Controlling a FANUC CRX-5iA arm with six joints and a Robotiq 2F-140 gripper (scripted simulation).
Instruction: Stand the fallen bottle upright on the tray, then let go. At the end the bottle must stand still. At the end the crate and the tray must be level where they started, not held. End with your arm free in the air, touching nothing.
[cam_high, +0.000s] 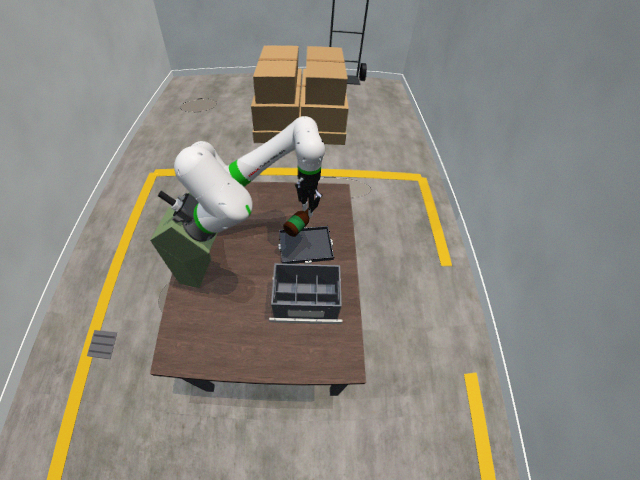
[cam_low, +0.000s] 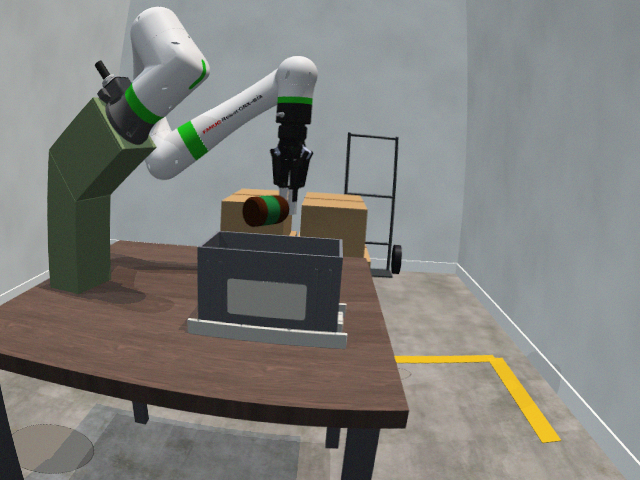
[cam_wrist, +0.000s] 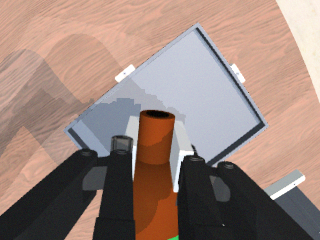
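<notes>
Right now my hand is 30 mm past the brown bottle, 50 mm to the left of it and 20 mm above it. Also, from my hand: grey tray: 50 mm to the right, 210 mm below; dark grey crate: 30 mm ahead, 350 mm to the right, 140 mm below.
</notes>
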